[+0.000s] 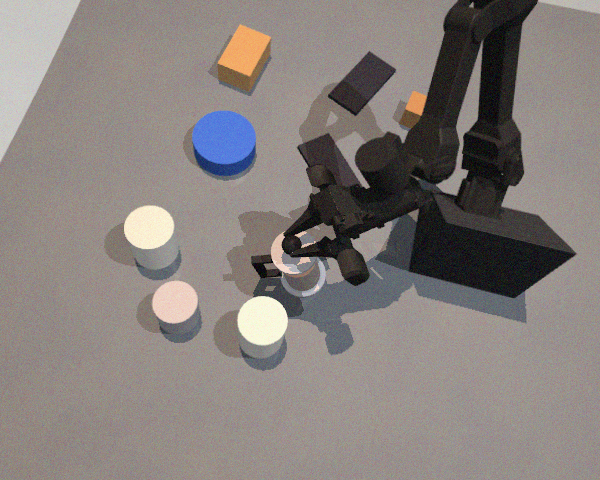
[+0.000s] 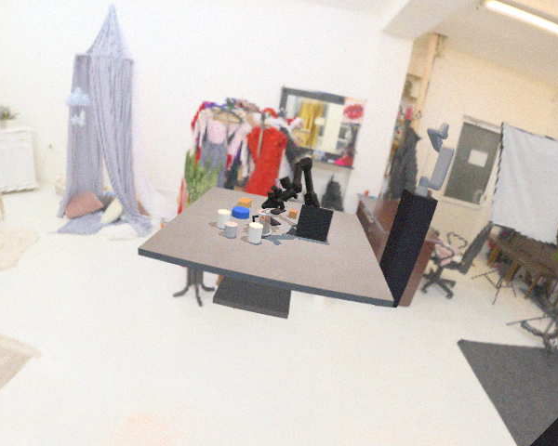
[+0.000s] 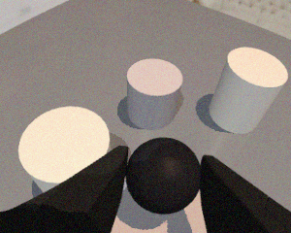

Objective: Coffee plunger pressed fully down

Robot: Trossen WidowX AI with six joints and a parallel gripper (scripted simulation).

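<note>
My gripper tip is 9 cm above the coffee press, 1 cm to the left of it and 1 cm past it. Also, from my gripper tip: blue cylinder (26 cm to the right, 16 cm below, 15 cm ahead).
</note>
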